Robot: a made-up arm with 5 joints.
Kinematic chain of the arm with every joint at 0, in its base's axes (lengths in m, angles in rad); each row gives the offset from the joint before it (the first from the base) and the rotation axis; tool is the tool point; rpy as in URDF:
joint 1: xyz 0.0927 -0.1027 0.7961 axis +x
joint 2: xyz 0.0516 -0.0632 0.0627 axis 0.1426 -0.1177 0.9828
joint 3: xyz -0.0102 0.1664 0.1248 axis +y
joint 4: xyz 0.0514 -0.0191 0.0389 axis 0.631 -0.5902 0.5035
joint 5: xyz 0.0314 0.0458 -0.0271 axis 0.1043 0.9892 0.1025
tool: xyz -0.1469 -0.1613 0.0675 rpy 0 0 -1.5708
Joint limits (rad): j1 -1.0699..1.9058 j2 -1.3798..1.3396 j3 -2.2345..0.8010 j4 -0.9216..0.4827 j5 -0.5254..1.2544
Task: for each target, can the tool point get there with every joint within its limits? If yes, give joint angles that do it. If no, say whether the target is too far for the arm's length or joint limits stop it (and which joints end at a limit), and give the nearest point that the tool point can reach.
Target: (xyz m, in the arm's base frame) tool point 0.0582 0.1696 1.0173
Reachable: yes | joints -0.6907 -0.1550 -0.4591 -0.7446 0.2583
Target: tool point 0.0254 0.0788 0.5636
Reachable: no: joint limits stop it (at a limit: joint 1, joint 4) | nearest point 0.0745 0.0632 0.7044 | short by 0.150 m
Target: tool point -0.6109 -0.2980 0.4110
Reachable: no: too far | nearest point -0.0941 -0.2639 0.5804 | short by 0.545 m
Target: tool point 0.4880 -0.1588 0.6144
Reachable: no: joint limits stop it (at a limit: joint 1, joint 3, joint 4, joint 5) | nearest point 0.3551 -0.2615 0.6049 | short by 0.168 m
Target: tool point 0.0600 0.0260 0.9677
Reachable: yes | joints -0.7535 -0.2576 -0.8873 0.1904 0.2330
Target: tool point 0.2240 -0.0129 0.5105
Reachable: no: joint limits stop it (at a limit: joint 1, joint 2, joint 3) | nearest point 0.1007 -0.1302 0.5499 | short by 0.175 m
